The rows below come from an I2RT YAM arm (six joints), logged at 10 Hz.
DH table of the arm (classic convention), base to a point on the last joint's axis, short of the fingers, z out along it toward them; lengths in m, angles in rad. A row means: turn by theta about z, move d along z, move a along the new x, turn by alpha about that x. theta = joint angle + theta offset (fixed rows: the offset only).
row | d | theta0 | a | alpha
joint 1 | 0.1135 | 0 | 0.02 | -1.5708
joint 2 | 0 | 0 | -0.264 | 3.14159
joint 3 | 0 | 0.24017 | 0.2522 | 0
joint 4 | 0 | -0.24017 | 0.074 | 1.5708
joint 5 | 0 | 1.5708 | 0 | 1.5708
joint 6 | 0.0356 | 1.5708 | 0 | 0
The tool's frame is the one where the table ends.
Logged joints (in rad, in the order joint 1, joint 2, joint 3, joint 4, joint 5, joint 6), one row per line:
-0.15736, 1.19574, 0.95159, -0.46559, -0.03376, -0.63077
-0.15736, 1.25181, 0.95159, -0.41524, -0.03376, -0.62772
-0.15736, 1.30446, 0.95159, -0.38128, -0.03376, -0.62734
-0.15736, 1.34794, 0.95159, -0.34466, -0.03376, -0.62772
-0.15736, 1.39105, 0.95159, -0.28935, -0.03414, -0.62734
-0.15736, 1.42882, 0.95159, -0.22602, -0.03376, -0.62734
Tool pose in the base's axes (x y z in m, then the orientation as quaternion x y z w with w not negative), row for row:
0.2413, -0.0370, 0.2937, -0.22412, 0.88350, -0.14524, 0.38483
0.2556, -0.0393, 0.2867, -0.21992, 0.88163, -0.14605, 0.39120
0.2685, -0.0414, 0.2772, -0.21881, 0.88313, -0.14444, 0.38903
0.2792, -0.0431, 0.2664, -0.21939, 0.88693, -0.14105, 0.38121
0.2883, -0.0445, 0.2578, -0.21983, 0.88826, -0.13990, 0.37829
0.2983, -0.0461, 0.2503, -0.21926, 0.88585, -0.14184, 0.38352
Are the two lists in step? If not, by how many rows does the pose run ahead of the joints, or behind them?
The pose runs 1 row behind the joints: the pose in row i belongs to the joints in row i - 1.
